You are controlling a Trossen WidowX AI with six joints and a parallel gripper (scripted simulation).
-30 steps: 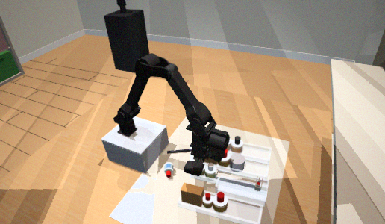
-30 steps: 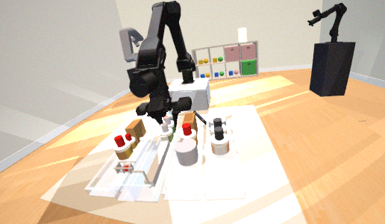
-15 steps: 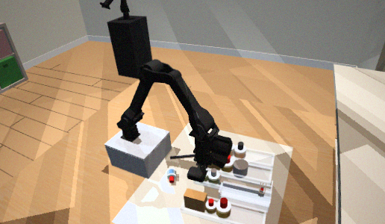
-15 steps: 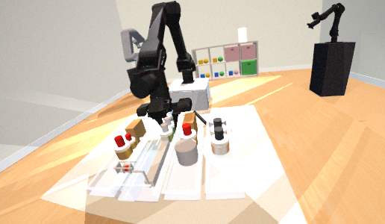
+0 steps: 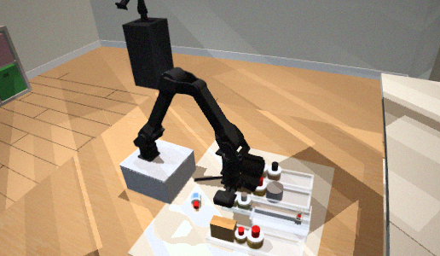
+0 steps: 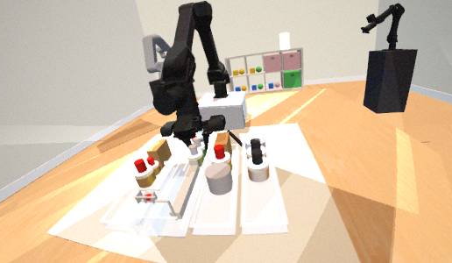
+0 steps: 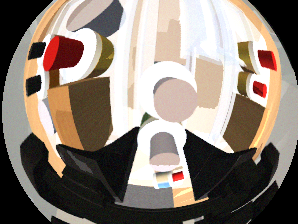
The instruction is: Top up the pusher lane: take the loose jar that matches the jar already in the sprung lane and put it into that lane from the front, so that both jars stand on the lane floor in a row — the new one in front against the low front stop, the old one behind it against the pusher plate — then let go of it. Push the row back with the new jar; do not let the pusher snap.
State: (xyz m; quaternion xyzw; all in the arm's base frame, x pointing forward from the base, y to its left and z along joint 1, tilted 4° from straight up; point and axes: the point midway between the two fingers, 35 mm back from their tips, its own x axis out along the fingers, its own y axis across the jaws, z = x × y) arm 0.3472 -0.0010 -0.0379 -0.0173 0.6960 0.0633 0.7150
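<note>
Right now the thin black bar is 13 cm behind my gripper tip, 9 cm to the left of it and 2 cm below it. The rest, counted from my gripper tip: clear sprung lane (15 cm ahead, 1 cm to the right, 1 cm below); then red mark (23 cm ahead, 1 cm to the right, 4 cm above).
</note>
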